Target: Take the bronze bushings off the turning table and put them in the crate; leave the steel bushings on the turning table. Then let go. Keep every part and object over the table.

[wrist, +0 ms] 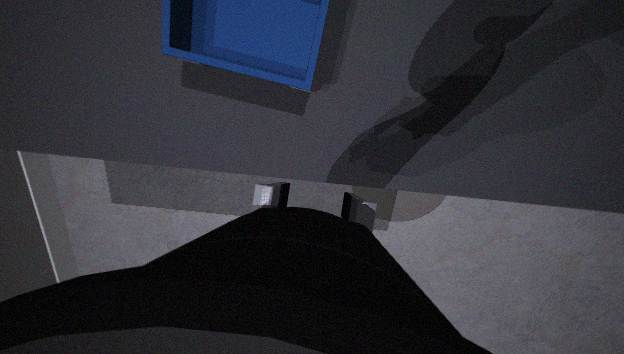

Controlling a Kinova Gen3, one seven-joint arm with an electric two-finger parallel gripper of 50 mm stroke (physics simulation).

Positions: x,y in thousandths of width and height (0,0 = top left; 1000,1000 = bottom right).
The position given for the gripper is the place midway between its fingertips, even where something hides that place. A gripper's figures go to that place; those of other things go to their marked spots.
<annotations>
The gripper (506,564): 0.20 m from the lens. A blue crate (456,140): 0.35 m from the lens.
</annotations>
